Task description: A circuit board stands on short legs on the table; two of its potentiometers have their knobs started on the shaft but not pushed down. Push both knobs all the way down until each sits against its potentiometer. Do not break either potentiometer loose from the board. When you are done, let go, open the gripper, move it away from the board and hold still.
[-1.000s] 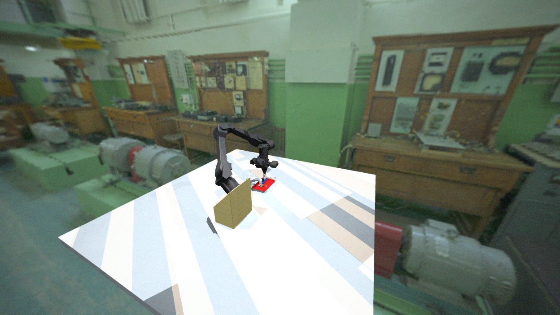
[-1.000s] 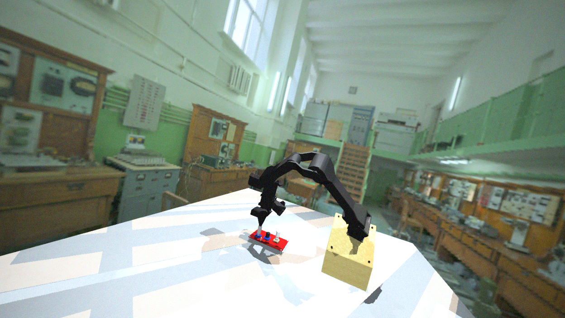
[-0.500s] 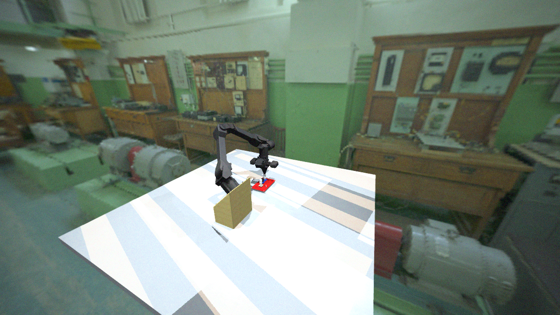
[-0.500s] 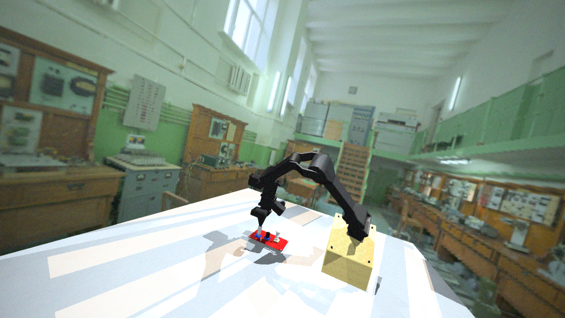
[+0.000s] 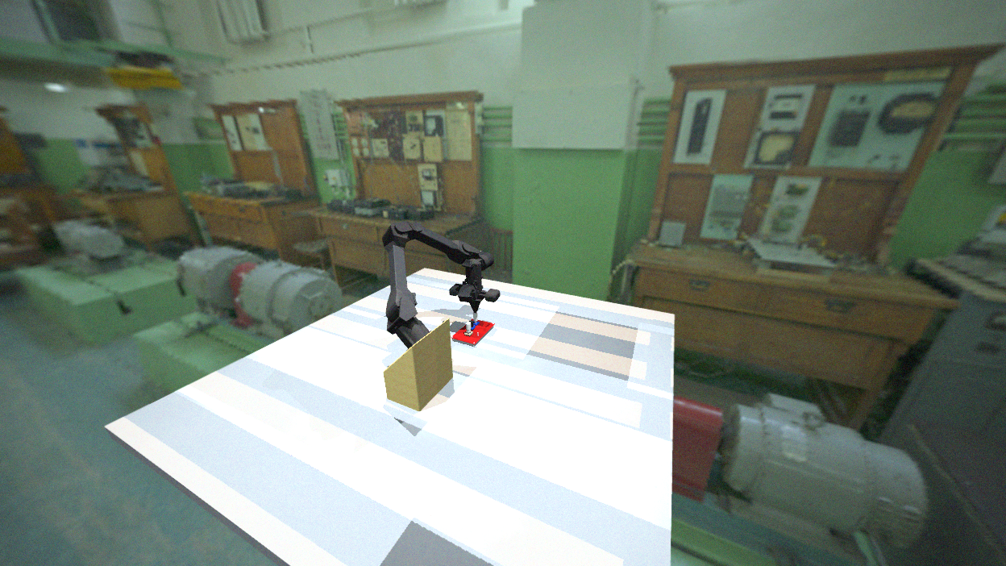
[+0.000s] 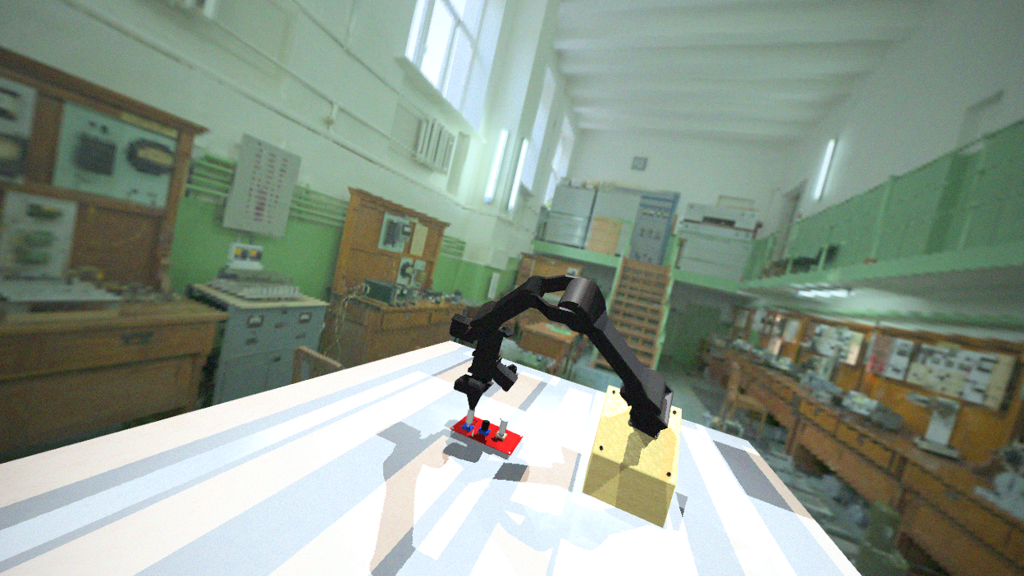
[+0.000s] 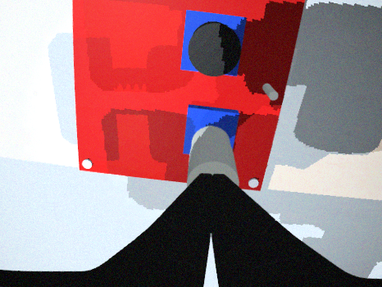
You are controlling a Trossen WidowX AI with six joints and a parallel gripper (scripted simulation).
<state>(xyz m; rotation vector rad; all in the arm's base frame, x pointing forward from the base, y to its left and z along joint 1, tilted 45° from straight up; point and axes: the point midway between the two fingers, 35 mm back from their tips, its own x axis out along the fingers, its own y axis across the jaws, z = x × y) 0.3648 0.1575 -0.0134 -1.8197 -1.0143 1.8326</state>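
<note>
My gripper tip is now 80 mm past the beige component, 30 mm to the left of it and 20 mm above it.
</note>
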